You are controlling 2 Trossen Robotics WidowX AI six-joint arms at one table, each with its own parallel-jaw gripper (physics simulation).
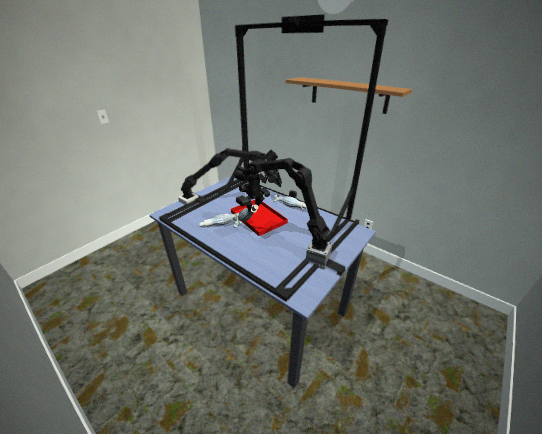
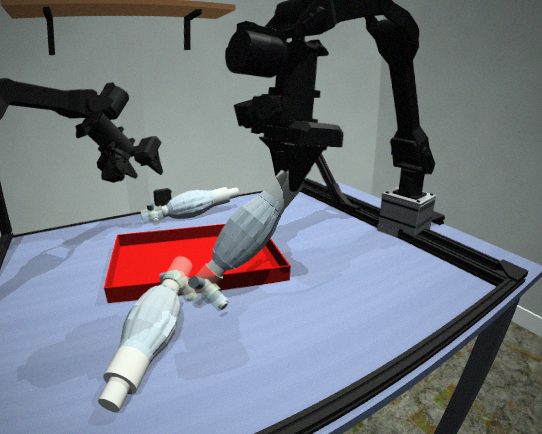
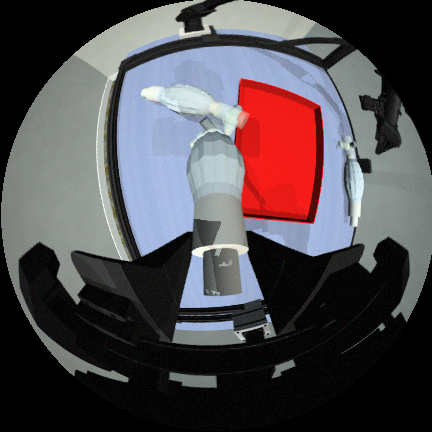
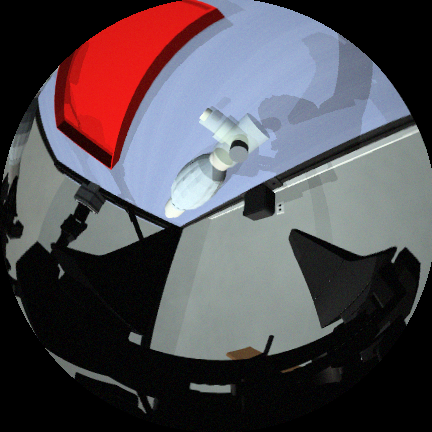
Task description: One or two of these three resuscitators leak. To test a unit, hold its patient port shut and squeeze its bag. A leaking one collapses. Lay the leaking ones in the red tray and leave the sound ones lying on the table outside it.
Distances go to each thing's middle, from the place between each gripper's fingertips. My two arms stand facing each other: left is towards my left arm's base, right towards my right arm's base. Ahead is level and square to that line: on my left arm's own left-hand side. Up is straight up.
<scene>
Right now my right hand is 26 cm short of the red tray (image 2: 137, 260), 10 cm above it and 1 cm to the right of it.
The red tray is 160 mm behind my left hand, 100 mm to the right of it and 160 mm below it.
</scene>
